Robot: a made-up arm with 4 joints.
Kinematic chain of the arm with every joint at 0, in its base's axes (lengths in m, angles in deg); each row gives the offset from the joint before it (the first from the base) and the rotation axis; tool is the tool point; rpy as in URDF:
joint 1: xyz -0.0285 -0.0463 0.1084 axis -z
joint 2: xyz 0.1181 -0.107 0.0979 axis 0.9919 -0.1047 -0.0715
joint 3: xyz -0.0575 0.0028 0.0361 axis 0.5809 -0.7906 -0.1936
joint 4: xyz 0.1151 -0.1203 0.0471 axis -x
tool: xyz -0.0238 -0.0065 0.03 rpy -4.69 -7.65 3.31
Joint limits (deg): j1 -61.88..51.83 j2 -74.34..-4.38 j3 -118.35..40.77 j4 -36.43..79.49
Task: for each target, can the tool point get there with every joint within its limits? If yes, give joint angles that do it. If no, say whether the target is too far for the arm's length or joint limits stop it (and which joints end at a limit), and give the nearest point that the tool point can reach.
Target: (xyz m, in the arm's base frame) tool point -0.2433 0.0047 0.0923
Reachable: no: joint limits stop it (at a limit: joint 1, joint 2, joint 3, joint 4) | nearest point -0.0409 -0.2746 0.1680 | short by 0.353 m
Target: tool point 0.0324 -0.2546 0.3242
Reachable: yes | joints 37.74 -30.10 -13.77 67.14
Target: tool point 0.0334 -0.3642 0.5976
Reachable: no: too far | nearest point 0.0129 -0.2589 0.3801 | short by 0.243 m
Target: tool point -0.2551 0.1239 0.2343
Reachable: no: joint limits stop it (at a limit: joint 1, joint 2) | nearest point 0.0789 0.0882 0.3270 | short by 0.348 m
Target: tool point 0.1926 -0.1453 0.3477
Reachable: yes | joints -24.56 -17.46 -1.24 14.97
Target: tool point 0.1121 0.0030 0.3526
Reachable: yes | joints -42.83 -68.56 28.30 64.92
